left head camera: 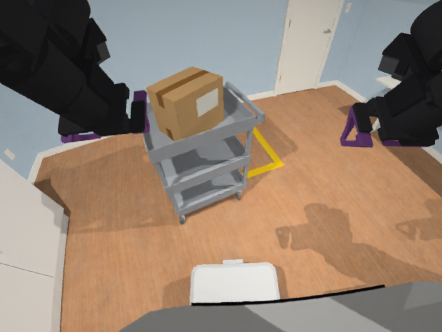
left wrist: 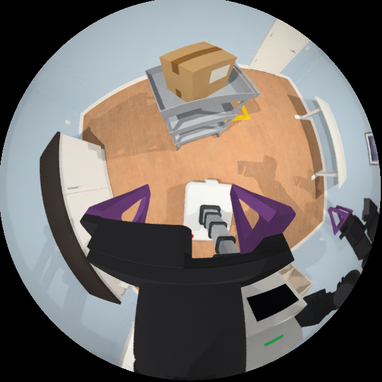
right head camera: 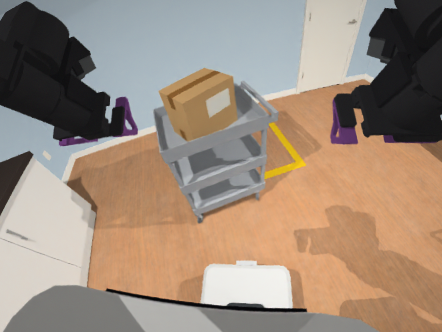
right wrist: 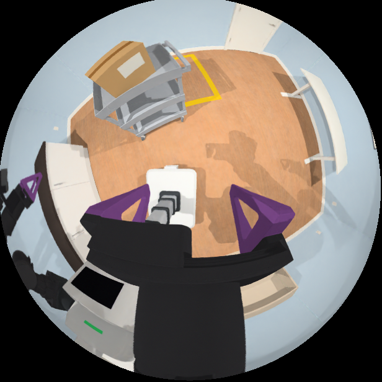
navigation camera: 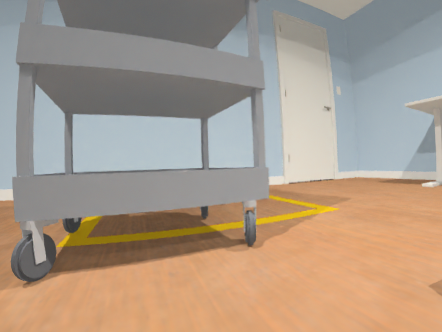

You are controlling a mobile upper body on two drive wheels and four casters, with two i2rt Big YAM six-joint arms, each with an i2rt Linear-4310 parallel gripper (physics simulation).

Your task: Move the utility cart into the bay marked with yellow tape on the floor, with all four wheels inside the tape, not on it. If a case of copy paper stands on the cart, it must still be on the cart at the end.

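Places are measured from the left arm's base along level axes (x up, y back, z right), in centimetres.
Where they show: left gripper, fingertip midpoint: (left head camera: 123, 131) (right head camera: 116, 134); right gripper, fingertip midpoint: (left head camera: 362, 142) (right head camera: 358, 139).
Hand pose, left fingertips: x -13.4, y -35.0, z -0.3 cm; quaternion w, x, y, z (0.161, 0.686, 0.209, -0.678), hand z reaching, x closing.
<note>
After its pixels a point has its place.
The grey three-shelf utility cart (left head camera: 205, 139) @(y -82.4, x -59.4, z 9.2 cm) (right head camera: 220, 138) @(y -83.2, x -59.4, z 10.8 cm) (left wrist: 210, 106) (right wrist: 145, 93) (navigation camera: 140, 192) @(y -80.6, x -123.5, z 5.1 cm) stands ahead, carrying the brown case (left head camera: 187, 115) @(y -82.8, x -44.0, z 2.0 cm) (right head camera: 200, 112) @(y -84.3, x -42.8, z 3.3 cm) (left wrist: 192, 77) (right wrist: 117, 75) on its top shelf. Yellow tape (left head camera: 268, 147) @(y -155.9, x -140.9, z 69.5 cm) (right head camera: 286, 143) @(y -161.4, x -140.9, z 66.6 cm) (right wrist: 206, 77) (navigation camera: 165, 234) @(y -105.1, x -140.9, z 4.4 cm) shows behind and right of it. In the navigation view, both near wheels are outside the near tape line; the far right wheel is beyond it, and the far left wheel is by the left line. My left gripper (left head camera: 108, 125) (left wrist: 189, 188) and right gripper (left head camera: 382, 138) (right wrist: 191, 187) are open, empty and apart from the cart.
A white cabinet (left head camera: 27, 215) @(y -51.7, x -91.5, z -117.8 cm) (right head camera: 45, 215) @(y -42.8, x -82.2, z -114.7 cm) stands at the left. A door (left head camera: 306, 45) @(y -281.7, x -67.5, z 138.9 cm) (navigation camera: 307, 100) @(y -281.1, x -42.1, z 137.3 cm) is in the far wall. A white table (left wrist: 334, 145) (right wrist: 332, 125) stands at the right. My white base (left head camera: 234, 282) @(y -21.0, x -115.0, z 22.6 cm) is in front of the cart, with floor between them.
</note>
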